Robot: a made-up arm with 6 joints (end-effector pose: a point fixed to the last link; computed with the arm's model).
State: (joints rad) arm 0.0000 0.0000 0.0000 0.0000 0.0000 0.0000
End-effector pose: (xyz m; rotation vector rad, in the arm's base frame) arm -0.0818 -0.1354 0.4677 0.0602 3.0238 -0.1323
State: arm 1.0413 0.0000 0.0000 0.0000 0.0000 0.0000
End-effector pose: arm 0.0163 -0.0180 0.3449 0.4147 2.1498 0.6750
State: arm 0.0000 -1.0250 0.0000 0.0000 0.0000 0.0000
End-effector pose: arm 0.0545 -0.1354 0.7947 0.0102 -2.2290 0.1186
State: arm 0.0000 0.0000 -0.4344 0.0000 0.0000 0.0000
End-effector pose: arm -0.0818 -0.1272 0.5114 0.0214 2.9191 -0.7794
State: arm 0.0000 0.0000 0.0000 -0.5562 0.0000 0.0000
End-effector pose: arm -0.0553 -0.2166 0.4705 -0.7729 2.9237 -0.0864
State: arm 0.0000 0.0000 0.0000 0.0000 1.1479 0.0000
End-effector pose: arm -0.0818 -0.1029 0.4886 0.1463 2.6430 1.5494
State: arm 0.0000 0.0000 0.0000 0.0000 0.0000 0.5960
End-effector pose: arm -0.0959 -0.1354 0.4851 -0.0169 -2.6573 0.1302
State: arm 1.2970 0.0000 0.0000 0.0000 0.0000 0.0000
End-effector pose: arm 0.0548 0.0142 0.3425 0.4747 1.9032 0.8201
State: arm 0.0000 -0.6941 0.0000 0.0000 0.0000 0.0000
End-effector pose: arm -0.0259 -0.1354 0.7070 -0.0102 -2.5594 0.1277
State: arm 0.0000 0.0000 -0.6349 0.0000 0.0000 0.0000
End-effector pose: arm -0.0818 -0.1173 0.5296 0.0031 2.8257 -1.0674
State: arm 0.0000 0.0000 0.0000 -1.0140 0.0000 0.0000
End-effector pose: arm -0.0036 -0.2647 0.4725 -1.4189 2.6775 -0.0436
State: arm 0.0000 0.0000 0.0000 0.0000 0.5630 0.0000
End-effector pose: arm -0.0818 -0.1164 0.4731 0.1064 2.9554 0.7162
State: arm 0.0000 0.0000 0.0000 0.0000 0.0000 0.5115
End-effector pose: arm -0.0946 -0.1354 0.4822 -0.0228 -2.7417 0.1322
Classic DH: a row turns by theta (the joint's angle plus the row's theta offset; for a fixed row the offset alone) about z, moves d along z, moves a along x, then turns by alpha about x. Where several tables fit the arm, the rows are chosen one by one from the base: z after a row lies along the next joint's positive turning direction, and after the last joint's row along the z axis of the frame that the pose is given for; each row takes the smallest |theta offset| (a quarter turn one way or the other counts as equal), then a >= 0, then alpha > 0; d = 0 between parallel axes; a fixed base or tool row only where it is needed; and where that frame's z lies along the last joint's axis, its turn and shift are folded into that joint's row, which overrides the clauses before.
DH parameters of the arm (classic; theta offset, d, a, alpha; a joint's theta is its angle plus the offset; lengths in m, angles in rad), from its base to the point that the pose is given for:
base (fixed): 0.6846 0.55 0.0361 1.8023
joint 1: 1.2968 0.3764 0.0496 -0.7167
joint 2: 0.3568 -0.2288 -0.039 1.5708
joint 3: 1.5384 -0.2032 0.0973 -1.5633
joint 4: 0 -0.0288 0.0068 1.5633
joint 5: -1.5384 -0.134 -0.0039 1.5708
joint 6: 1.4579 0.0025 -0.0248 -1.6602
tool (fixed): -3.1069 0.0292 0 0

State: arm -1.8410 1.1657 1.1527 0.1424 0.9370 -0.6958
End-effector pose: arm -0.0690 -0.3903 0.4781 -0.6432 -2.4470 -1.3652
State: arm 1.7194 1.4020 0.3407 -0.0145 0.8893 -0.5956
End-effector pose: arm 0.4850 -0.0729 0.6280 -0.0127 -0.7176 0.6949
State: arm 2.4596 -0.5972 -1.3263 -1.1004 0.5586 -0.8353
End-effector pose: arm -0.0912 -0.1280 0.3371 -0.1426 1.3312 0.4897
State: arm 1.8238 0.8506 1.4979 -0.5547 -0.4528 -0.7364
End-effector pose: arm 0.4753 -0.0268 0.6947 0.1968 -0.8806 0.5822
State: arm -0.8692 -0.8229 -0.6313 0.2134 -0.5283 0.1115
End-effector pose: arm 0.2029 0.0444 0.7493 0.6965 -1.0065 1.7235
